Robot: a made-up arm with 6 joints.
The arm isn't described. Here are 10 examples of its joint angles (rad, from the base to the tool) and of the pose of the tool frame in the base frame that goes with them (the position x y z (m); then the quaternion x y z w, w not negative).
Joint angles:
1: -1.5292 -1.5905 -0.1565 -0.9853 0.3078 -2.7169
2: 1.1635 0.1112 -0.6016 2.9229 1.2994 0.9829
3: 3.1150 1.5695 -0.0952 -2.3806 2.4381 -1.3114
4: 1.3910 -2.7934 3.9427 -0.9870 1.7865 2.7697
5: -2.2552 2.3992 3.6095 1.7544 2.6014 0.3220
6: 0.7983 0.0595 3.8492 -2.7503 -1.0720 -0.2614
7: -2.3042 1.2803 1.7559 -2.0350 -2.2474 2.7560
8: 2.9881 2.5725 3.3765 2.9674 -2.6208 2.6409
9: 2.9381 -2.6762 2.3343 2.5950 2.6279 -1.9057
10: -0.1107 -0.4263 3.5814 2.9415 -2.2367 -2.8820
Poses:
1: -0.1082 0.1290 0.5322 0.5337 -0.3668 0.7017 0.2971
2: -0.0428 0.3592 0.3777 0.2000 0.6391 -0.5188 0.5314
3: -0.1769 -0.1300 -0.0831 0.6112 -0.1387 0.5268 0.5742
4: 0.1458 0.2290 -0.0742 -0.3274 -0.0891 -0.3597 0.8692
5: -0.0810 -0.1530 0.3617 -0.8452 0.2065 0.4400 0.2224
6: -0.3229 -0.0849 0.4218 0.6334 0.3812 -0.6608 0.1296
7: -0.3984 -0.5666 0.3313 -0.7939 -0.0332 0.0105 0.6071
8: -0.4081 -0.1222 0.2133 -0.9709 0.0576 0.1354 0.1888
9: -0.0716 -0.1475 -0.3507 0.5893 -0.4402 0.1014 0.6699
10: -0.3008 0.2168 0.2599 -0.1895 0.0397 -0.1282 0.9727
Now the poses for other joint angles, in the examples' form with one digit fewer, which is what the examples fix.
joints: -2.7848 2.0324 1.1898 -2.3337 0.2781 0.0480
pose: -0.345 -0.266 -0.251 -0.256 0.736 0.476 0.408
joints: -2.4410 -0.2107 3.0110 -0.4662 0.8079 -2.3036
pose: 0.203 0.388 0.615 -0.270 0.272 0.536 0.752
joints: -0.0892 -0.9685 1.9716 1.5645 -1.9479 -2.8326
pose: -0.632 0.055 0.305 -0.677 0.530 -0.283 0.426
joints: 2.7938 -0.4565 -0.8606 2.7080 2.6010 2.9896
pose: -0.234 -0.095 0.473 0.953 -0.272 -0.078 0.105
